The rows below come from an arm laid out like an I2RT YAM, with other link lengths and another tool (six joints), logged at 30 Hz.
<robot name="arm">
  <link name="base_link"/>
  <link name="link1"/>
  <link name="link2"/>
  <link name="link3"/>
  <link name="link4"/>
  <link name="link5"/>
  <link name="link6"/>
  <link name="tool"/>
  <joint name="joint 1" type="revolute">
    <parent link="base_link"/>
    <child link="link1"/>
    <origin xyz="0 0 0.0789" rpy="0 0 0"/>
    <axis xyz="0 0 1"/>
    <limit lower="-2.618" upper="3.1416"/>
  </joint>
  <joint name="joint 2" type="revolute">
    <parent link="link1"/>
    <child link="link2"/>
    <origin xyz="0.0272 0.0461 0.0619" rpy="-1.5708 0 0"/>
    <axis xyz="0 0 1"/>
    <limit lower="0" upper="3.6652"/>
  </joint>
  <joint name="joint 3" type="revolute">
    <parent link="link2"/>
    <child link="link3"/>
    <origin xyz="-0.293 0 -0.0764" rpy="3.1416 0 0"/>
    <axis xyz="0 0 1"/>
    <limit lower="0" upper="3.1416"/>
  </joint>
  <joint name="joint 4" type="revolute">
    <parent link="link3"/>
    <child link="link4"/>
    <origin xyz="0.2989 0.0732 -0.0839" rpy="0 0 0"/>
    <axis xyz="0 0 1"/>
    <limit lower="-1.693" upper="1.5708"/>
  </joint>
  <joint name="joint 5" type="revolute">
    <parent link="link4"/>
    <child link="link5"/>
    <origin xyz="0.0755 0.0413 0.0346" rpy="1.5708 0 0"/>
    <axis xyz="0 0 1"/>
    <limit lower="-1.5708" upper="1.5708"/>
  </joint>
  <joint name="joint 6" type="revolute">
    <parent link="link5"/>
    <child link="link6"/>
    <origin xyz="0.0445 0 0.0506" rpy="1.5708 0 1.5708"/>
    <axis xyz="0 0 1"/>
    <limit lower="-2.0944" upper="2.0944"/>
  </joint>
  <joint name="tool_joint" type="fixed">
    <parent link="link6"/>
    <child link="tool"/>
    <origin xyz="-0.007 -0.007 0.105" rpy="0 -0.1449 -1.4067"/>
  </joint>
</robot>
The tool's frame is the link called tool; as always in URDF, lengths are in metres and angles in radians.
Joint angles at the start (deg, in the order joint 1, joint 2, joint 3, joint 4, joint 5, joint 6):
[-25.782, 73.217, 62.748, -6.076, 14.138, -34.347]
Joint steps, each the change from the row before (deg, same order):
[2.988, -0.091, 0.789, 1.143, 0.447, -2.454]
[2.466, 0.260, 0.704, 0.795, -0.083, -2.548]
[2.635, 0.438, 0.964, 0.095, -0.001, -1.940]
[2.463, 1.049, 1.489, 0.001, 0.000, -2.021]
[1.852, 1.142, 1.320, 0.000, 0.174, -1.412]
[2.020, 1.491, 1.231, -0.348, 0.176, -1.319]
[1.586, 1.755, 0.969, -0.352, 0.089, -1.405]
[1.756, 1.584, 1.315, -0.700, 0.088, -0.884]
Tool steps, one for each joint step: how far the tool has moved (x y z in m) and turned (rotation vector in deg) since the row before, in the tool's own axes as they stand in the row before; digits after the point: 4 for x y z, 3 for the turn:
[0.0184, -0.0149, -0.0106, 0.824, 3.010, -2.876]
[0.0148, -0.0142, -0.0068, 1.105, 2.371, -3.001]
[0.0148, -0.0154, -0.0066, 1.460, 1.963, -2.595]
[0.0158, -0.0143, -0.0035, 1.348, 1.776, -2.646]
[0.0121, -0.0109, -0.0008, 0.929, 1.152, -1.898]
[0.0101, -0.0150, 0.0013, 1.444, 0.669, -2.122]
[0.0059, -0.0153, 0.0047, 1.453, 0.082, -2.282]
[0.0091, -0.0143, 0.0023, 1.533, 0.359, -1.793]

